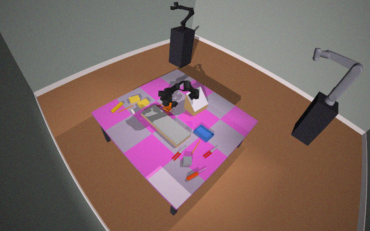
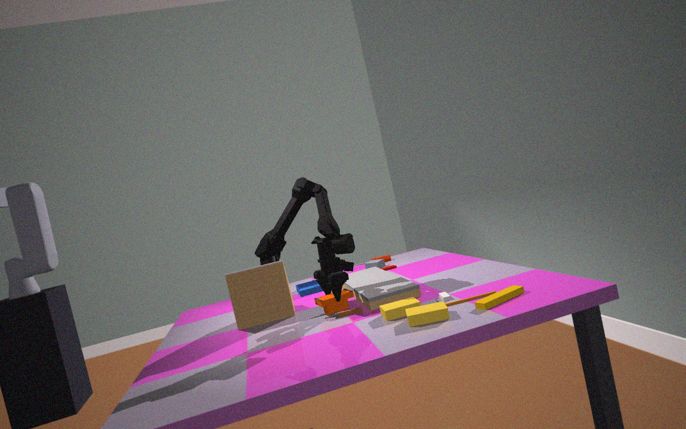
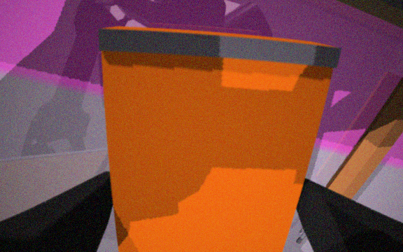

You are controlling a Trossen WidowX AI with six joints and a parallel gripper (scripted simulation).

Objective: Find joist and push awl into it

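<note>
Now: gripper tip 20 mm short of the orange stud finder and 30 mm above it. Also, from my gripper tip: square indicator (30 mm ahead, 10 mm to the left, 40 mm below); brown-handled awl (10 mm behind, 90 mm to the right, 30 mm below); small white block (300 mm ahead, 230 mm to the right, 30 mm below).
</note>
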